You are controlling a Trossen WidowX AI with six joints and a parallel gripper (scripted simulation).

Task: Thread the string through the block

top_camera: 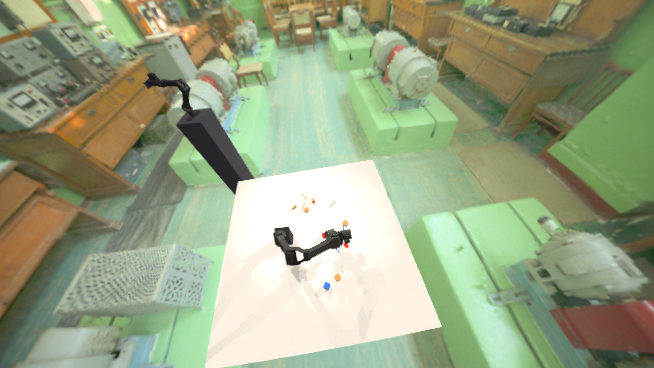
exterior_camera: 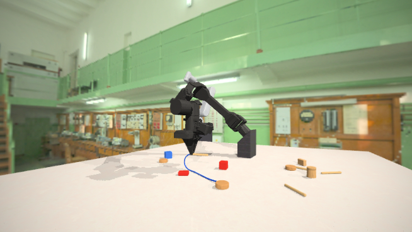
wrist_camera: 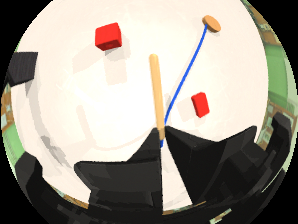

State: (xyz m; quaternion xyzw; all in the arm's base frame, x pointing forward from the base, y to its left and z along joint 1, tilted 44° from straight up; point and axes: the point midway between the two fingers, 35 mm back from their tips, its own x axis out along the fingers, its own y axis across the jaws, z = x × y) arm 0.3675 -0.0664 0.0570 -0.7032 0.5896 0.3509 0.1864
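Right now the red cube is 100 mm to the left of my gripper tip, 80 mm behind it and 40 mm below it. Also, from my gripper tip: thin wooden stick: 10 mm to the left; flat red piece: 70 mm ahead, 50 mm below, 20 mm to the left; round wooden button: 190 mm to the left, 80 mm ahead, 50 mm below.
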